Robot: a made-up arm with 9 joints.
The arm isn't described. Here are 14 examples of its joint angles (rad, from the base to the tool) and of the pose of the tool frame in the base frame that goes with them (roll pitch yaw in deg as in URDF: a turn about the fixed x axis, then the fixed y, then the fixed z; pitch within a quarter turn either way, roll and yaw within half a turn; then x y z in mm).
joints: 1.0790 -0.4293 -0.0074 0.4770 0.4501 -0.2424 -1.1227 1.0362 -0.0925
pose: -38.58 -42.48 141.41 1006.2 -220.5 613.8
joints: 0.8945 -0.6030 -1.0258 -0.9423 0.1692 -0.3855 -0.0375 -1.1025 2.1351
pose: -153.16 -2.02 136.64 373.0 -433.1 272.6
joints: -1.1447 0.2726 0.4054 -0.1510 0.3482 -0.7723 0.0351 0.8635 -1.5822
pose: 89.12 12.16 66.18 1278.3 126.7 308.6
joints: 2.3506 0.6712 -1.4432 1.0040 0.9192 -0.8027 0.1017 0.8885 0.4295
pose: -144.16 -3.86 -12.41 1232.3 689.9 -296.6
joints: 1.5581 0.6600 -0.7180 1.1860 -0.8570 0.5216 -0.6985 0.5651 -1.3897
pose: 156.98 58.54 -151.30 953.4 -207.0 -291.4
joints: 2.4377 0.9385 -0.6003 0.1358 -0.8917 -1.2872 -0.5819 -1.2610 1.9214
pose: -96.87 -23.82 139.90 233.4 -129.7 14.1
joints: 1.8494 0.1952 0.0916 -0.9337 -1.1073 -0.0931 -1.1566 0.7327 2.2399
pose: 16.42 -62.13 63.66 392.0 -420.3 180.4
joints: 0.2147 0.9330 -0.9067 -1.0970 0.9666 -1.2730 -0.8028 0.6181 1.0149
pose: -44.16 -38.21 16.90 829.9 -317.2 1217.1
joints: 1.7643 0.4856 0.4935 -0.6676 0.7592 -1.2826 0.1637 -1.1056 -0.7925
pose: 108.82 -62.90 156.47 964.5 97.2 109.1
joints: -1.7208 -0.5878 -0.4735 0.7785 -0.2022 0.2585 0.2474 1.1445 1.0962
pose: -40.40 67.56 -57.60 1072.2 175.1 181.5
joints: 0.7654 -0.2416 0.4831 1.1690 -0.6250 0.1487 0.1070 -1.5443 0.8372
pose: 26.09 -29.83 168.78 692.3 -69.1 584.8
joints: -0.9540 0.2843 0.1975 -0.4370 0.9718 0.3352 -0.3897 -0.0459 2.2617
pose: -118.29 39.54 41.68 863.5 692.8 381.8
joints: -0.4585 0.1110 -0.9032 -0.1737 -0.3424 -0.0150 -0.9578 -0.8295 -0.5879
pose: 82.53 -23.54 -160.86 394.7 303.3 540.2
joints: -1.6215 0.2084 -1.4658 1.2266 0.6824 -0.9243 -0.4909 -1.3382 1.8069
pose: 152.07 -1.48 -130.10 772.0 -90.7 343.5
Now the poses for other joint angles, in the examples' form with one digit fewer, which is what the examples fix.
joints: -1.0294 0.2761 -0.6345 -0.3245 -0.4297 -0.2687 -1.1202 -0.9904 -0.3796
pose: 142.6 -13.1 -164.2 411 218 241
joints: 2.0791 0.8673 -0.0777 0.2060 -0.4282 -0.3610 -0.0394 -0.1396 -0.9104
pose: -48.6 14.3 -42.2 962 -104 174
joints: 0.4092 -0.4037 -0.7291 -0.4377 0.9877 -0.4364 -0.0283 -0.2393 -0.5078
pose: 19.3 -1.4 -159.1 668 20 1036
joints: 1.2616 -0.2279 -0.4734 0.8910 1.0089 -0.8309 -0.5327 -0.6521 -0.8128
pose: 98.7 -49.1 123.2 1201 46 -97
